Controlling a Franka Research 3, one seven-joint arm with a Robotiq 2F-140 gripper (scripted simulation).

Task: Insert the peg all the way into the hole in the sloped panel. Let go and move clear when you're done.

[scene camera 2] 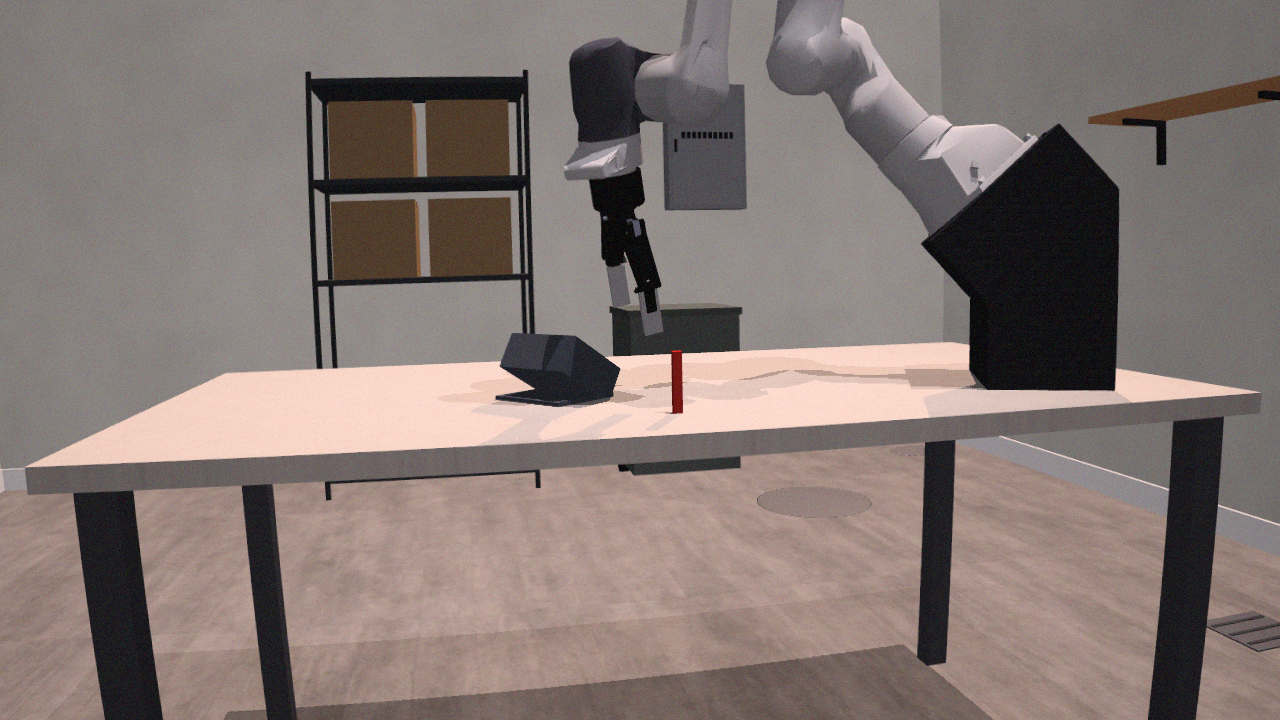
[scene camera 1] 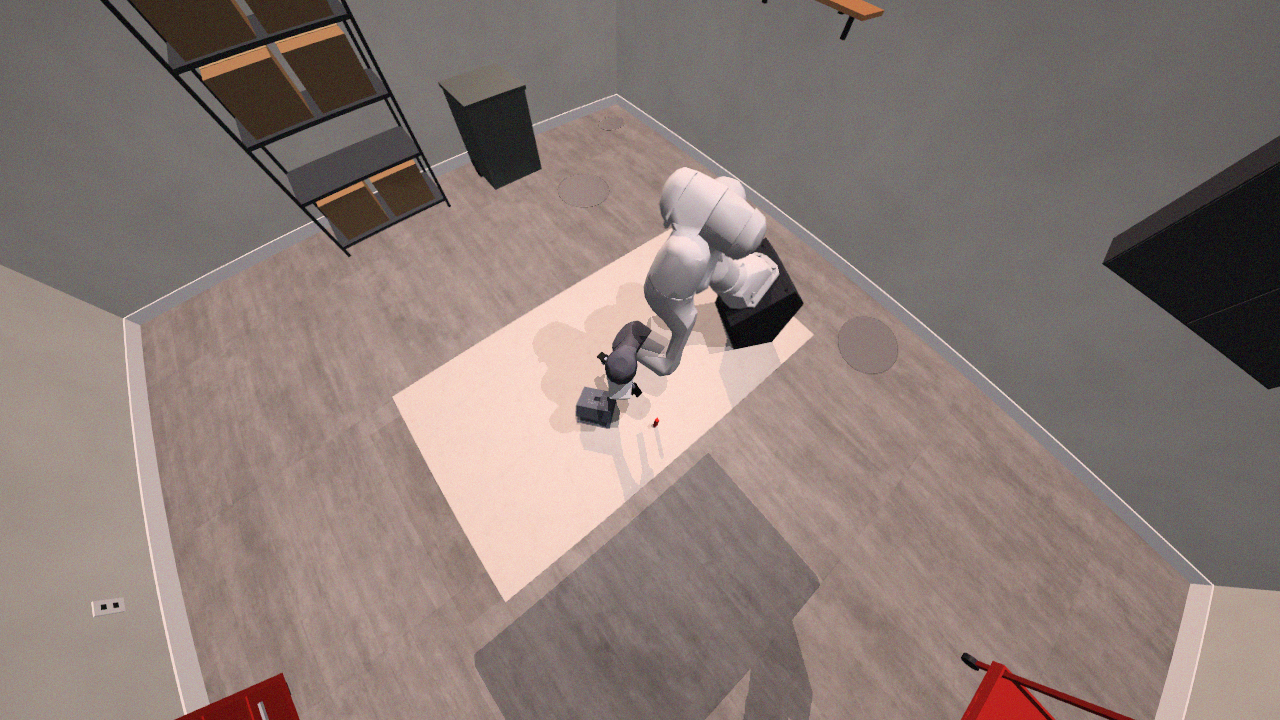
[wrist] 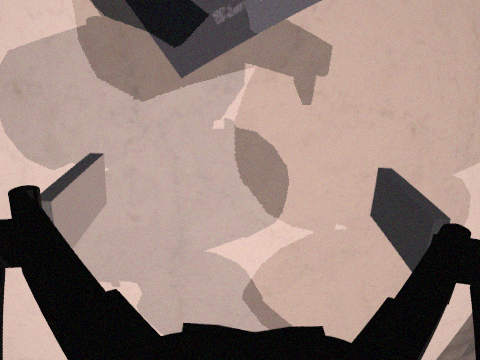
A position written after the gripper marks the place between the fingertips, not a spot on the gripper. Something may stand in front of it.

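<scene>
The gripper (scene camera 2: 636, 318) is visible; the wrist view shows the gripper too (wrist: 241, 185).
</scene>
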